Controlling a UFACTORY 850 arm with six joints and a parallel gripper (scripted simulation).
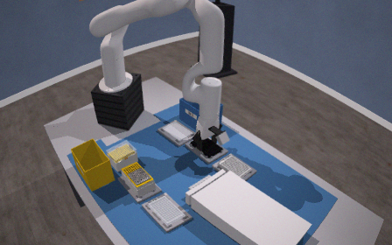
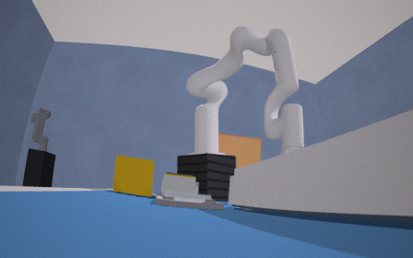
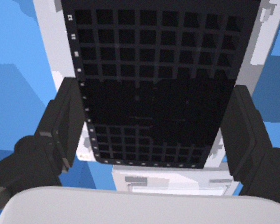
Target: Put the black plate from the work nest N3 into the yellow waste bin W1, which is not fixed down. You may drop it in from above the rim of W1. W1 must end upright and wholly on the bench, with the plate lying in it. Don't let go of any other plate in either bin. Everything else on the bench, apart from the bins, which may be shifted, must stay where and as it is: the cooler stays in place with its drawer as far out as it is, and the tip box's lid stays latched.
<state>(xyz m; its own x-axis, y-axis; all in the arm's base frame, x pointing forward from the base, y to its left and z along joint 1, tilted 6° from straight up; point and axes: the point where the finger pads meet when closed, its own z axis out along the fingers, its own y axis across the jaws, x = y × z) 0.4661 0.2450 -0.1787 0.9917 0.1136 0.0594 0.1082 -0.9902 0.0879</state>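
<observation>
My hand is 10 mm above the black plate. From my hand the other things lie so: yellow-rimmed tip box 50 mm ahead, 380 mm to the right, 20 mm above; then blue bin 200 mm behind, 100 mm to the left, 10 mm above; then grey nest 30 mm below.
</observation>
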